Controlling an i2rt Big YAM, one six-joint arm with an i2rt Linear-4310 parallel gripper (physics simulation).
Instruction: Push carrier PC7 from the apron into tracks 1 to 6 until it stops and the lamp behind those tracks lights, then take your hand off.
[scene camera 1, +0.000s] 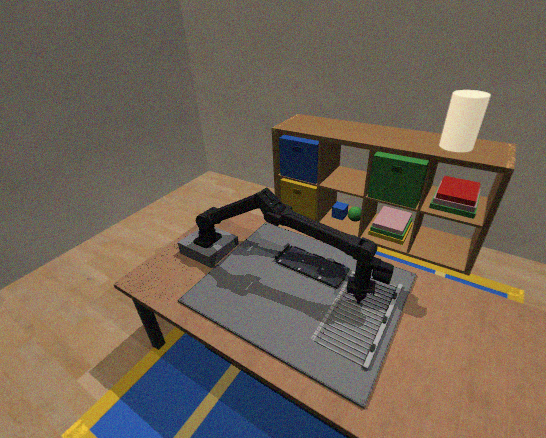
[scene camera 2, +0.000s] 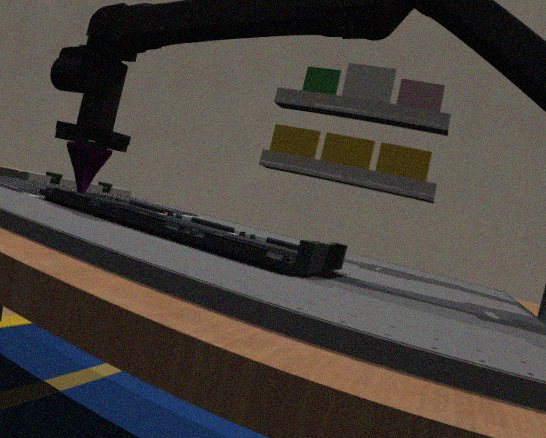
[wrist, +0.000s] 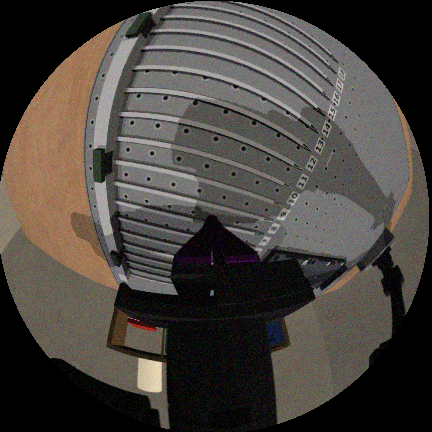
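Where they show: gripper, fingertip midpoint: (scene camera 1: 358, 302) (scene camera 2: 81, 192) (wrist: 210, 219); arm's base, link origin: (scene camera 1: 208, 239) (wrist: 380, 255).
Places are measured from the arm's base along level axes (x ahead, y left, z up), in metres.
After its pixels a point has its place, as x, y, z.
Observation:
A long dark carrier (scene camera 1: 312, 266) {0.517, 0.116, -0.038} (scene camera 2: 200, 241) {0.442, 0.196, -0.041} (wrist: 317, 266) {0.508, 0.083, -0.038} lies flat on the grey board, with one end near the start of the far tracks. A label naming it PC7 cannot be read. The parallel metal rails of the tracks (wrist: 160, 49) {0.850, -0.130, -0.047} run to a pale end bar (scene camera 1: 378, 334) {0.876, -0.092, -0.033} (wrist: 105, 107) {0.877, -0.070, -0.033}, beside a numbered strip (wrist: 312, 163) {0.679, -0.073, -0.049} at their mouth. Small dark green blocks (wrist: 102, 165) {0.873, -0.020, -0.030} sit on the end bar; no lit lamp shows. My gripper (scene camera 1: 358, 301) {0.763, 0.021, -0.044} (scene camera 2: 83, 191) {0.763, 0.021, -0.044} (wrist: 210, 219) {0.763, 0.021, -0.044} is shut and empty, pointing down low over the tracks, past the carrier's end. The fingers partly hide the lower-numbered tracks in the wrist view.
The grey board (scene camera 1: 240, 300) {0.343, -0.200, -0.048} lies on the wooden table (scene camera 1: 440, 350) {1.075, -0.027, -0.062}. The arm's base (scene camera 1: 208, 247) {0.047, -0.048, 0.005} stands at the board's left side. A cube shelf (scene camera 1: 390, 135) with bins and a white cylinder (scene camera 1: 465, 120) stands behind. Two wall shelves (scene camera 2: 360, 107) (scene camera 2: 350, 175) hold boxes.

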